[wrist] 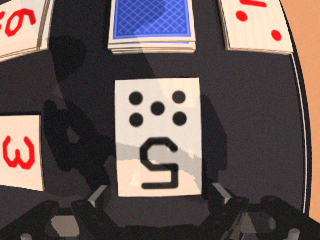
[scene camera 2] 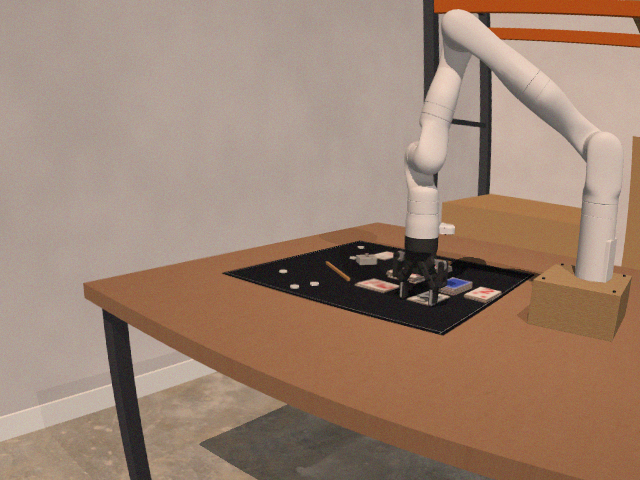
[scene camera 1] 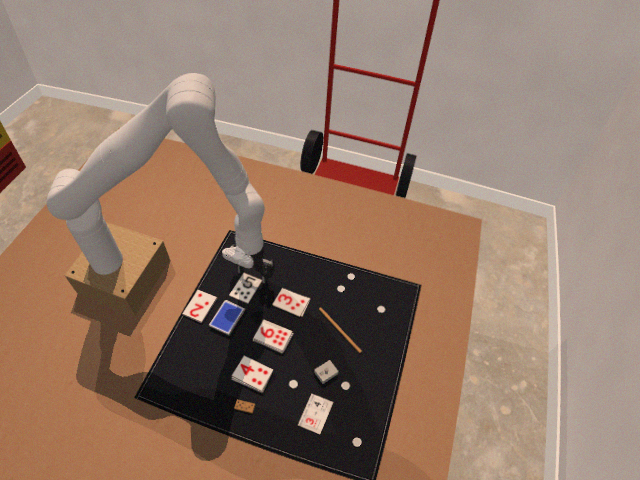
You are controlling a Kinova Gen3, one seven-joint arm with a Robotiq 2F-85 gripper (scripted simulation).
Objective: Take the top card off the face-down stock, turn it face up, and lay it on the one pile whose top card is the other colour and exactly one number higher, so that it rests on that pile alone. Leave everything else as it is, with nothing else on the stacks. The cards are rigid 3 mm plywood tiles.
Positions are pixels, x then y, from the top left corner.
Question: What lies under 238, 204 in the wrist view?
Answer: The gripper.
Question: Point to a black mat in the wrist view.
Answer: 251, 135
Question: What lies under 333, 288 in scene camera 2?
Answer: A black mat.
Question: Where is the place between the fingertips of the gripper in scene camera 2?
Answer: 417, 301
